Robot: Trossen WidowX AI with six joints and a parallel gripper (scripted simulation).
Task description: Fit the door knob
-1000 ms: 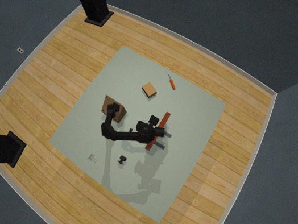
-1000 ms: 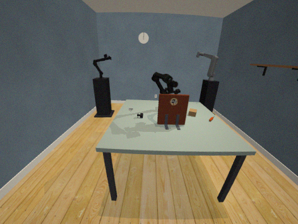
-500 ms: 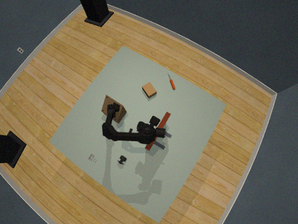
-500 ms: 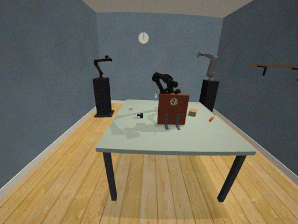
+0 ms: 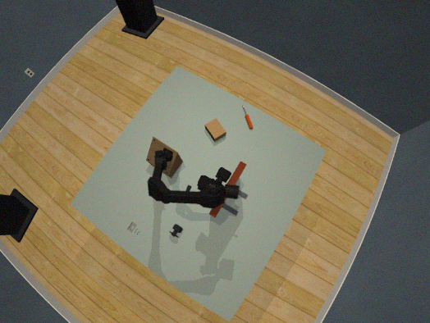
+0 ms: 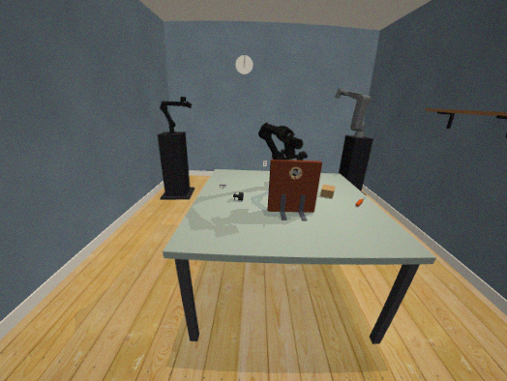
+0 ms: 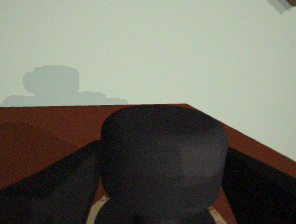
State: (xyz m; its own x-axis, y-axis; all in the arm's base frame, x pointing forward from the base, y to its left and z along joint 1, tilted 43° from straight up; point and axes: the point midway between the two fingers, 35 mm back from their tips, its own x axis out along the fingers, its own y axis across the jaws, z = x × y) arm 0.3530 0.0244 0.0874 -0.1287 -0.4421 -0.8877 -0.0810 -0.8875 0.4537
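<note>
The dark door knob lies 40 mm ahead of my hand, 10 mm to the left of it and 30 mm below it. From my hand the other things lie so: wooden block 200 mm behind, 360 mm to the left, 260 mm below.
</note>
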